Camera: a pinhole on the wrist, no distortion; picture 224 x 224 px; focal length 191.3 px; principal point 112.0 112.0 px. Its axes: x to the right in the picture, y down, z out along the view. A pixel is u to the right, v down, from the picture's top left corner.
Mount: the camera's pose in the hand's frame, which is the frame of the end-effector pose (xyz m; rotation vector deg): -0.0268 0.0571 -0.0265 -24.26 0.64 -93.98
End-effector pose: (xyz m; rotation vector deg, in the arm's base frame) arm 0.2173 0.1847 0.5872 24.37 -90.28 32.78
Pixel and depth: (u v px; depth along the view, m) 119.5 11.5 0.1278
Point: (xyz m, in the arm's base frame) 0.0795 0.1887 0.5185
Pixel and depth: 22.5 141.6 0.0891
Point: 0.1139 0.2549 0.5868
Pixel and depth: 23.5 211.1 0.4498
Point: -0.2327 0.3139 0.8735
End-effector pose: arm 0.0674 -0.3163 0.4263 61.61 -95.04 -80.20
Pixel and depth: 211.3 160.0 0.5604
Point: -0.5004 -0.3359 0.2334
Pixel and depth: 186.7 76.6 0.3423
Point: -0.2450 -0.1779 0.3873
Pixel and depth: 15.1 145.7 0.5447
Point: -0.4383 -0.3437 0.7988
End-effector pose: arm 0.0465 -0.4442 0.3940 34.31 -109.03 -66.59
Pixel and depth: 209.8 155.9 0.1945
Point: -0.1300 -0.4053 0.3797
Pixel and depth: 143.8 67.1 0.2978
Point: -0.1776 -0.2514 0.3982
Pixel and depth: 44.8 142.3 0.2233
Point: -0.1172 -0.3374 0.5464
